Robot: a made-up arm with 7 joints. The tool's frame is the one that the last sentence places.
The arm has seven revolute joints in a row. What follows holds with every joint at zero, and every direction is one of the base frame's.
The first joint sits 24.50 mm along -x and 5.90 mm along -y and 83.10 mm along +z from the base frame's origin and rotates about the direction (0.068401, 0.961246, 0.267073), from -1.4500 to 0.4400 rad.
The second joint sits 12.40 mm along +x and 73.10 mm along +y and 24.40 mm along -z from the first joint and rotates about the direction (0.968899, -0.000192, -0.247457), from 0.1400 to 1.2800 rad.
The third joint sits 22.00 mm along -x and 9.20 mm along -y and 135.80 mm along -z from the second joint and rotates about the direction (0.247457, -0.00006, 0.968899), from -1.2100 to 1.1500 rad.
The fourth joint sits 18.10 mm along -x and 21.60 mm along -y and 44.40 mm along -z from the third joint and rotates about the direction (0.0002, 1, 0.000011), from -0.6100 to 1.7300 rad.
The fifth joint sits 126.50 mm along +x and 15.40 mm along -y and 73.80 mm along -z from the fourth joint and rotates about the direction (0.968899, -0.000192, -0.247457), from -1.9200 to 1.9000 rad.
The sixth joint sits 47.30 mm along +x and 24.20 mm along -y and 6.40 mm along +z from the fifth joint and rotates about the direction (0.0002, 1, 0.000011), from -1.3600 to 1.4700 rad.
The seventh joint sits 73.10 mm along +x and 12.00 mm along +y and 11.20 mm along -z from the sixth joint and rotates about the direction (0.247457, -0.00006, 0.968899), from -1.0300 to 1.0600 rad.
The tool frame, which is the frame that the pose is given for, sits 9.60 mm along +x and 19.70 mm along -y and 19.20 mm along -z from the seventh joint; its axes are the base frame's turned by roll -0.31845, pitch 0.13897 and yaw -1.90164 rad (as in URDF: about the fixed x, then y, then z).
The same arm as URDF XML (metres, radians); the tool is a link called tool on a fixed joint. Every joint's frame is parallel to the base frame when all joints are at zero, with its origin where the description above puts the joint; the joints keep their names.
<robot name="arm">
  <link name="base"/>
  <link name="link1"/>
  <link name="link2"/>
  <link name="link3"/>
  <link name="link4"/>
  <link name="link5"/>
  <link name="link6"/>
  <link name="link7"/>
  <link name="tool"/>
  <joint name="joint 1" type="revolute">
    <parent link="base"/>
    <child link="link1"/>
    <origin xyz="-0.0245 -0.0059 0.0831"/>
    <axis xyz="0.068403 0.961235 0.26711"/>
    <limit lower="-1.4500" upper="0.4400"/>
  </joint>
  <joint name="joint 2" type="revolute">
    <parent link="link1"/>
    <child link="link2"/>
    <origin xyz="0.0124 0.0731 -0.0244"/>
    <axis xyz="0.968889 -0.0002 -0.247497"/>
    <limit lower="0.1400" upper="1.2800"/>
  </joint>
  <joint name="joint 3" type="revolute">
    <parent link="link2"/>
    <child link="link3"/>
    <origin xyz="-0.0220 -0.0092 -0.1358"/>
    <axis xyz="0.247497 -0.0001 0.968889"/>
    <limit lower="-1.2100" upper="1.1500"/>
  </joint>
  <joint name="joint 4" type="revolute">
    <parent link="link3"/>
    <child link="link4"/>
    <origin xyz="-0.0181 -0.0216 -0.0444"/>
    <axis xyz="0.0002 1 0"/>
    <limit lower="-0.6100" upper="1.7300"/>
  </joint>
  <joint name="joint 5" type="revolute">
    <parent link="link4"/>
    <child link="link5"/>
    <origin xyz="0.1265 -0.0154 -0.0738"/>
    <axis xyz="0.968889 -0.0002 -0.247497"/>
    <limit lower="-1.9200" upper="1.9000"/>
  </joint>
  <joint name="joint 6" type="revolute">
    <parent link="link5"/>
    <child link="link6"/>
    <origin xyz="0.0473 -0.0242 0.0064"/>
    <axis xyz="0.0002 1 0"/>
    <limit lower="-1.3600" upper="1.4700"/>
  </joint>
  <joint name="joint 7" type="revolute">
    <parent link="link6"/>
    <child link="link7"/>
    <origin xyz="0.0731 0.0120 -0.0112"/>
    <axis xyz="0.247497 -0.0001 0.968889"/>
    <limit lower="-1.0300" upper="1.0600"/>
  </joint>
  <joint name="tool_joint" type="fixed">
    <parent link="link7"/>
    <child link="tool"/>
    <origin xyz="0.0096 -0.0197 -0.0192" rpy="-0.3185 0.1390 -1.9016"/>
  </joint>
</robot>

